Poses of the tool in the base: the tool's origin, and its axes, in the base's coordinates. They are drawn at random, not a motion.
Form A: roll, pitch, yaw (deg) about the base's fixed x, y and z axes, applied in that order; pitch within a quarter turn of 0, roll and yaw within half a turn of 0; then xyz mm.
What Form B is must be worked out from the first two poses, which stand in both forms.
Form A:
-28.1, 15.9, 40.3, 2, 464, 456
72.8, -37.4, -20.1, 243, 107, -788
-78.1, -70.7, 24.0, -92, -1, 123
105.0, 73.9, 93.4, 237, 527, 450
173.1, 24.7, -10.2, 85, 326, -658
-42.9, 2.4, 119.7, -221, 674, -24
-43.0, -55.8, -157.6, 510, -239, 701
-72.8, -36.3, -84.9, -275, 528, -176
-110.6, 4.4, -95.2, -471, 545, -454
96.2, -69.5, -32.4, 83, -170, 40
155.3, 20.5, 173.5, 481, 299, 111
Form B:
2, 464, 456, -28.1, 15.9, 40.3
243, 107, -788, 72.8, -37.4, -20.1
-92, -1, 123, -78.1, -70.7, 24.0
237, 527, 450, 105.0, 73.9, 93.4
85, 326, -658, 173.1, 24.7, -10.2
-221, 674, -24, -42.9, 2.4, 119.7
510, -239, 701, -43.0, -55.8, -157.6
-275, 528, -176, -72.8, -36.3, -84.9
-471, 545, -454, -110.6, 4.4, -95.2
83, -170, 40, 96.2, -69.5, -32.4
481, 299, 111, 155.3, 20.5, 173.5

